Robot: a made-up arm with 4 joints. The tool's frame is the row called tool.
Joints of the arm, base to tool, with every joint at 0 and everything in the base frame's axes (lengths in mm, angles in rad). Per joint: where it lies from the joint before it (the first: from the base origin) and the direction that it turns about. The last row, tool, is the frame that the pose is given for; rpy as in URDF.
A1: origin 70 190 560 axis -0.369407 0.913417 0.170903
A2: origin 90 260 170 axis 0.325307 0.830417 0.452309
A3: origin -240 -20 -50 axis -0.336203 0.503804 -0.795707
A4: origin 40 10 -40 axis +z
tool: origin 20 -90 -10 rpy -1.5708 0 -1.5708
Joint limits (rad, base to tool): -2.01..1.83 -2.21..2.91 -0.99..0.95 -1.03..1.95
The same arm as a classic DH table. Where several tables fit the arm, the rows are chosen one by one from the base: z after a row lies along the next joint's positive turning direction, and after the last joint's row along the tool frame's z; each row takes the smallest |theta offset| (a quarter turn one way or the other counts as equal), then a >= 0, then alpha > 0; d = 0 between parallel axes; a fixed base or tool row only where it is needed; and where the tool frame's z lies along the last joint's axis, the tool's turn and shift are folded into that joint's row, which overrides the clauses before.
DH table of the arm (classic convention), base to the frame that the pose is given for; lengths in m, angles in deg. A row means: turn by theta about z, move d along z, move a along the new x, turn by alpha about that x. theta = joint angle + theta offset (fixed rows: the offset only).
base (fixed): theta offset 22.02, d 0.534, a 0.1361, alpha -80.16
A1: theta offset 61.35, d 0.1579, a -0.0291, alpha 44.3
A2: theta offset -45.97, d 0.206, a -0.1892, alpha -92.92
A3: theta offset -47.1, d 0.0818, a 0.0388, alpha 142.72
A4: theta offset 56.28, d -0.0682, a -0.09, alpha 90
tool (fixed): theta offset 180, d 0.02, a 0, alpha 0
Joint limits (deg, base to tool): -115.16..104.85 -126.62..166.73 -56.72..54.43 -59.01..111.73

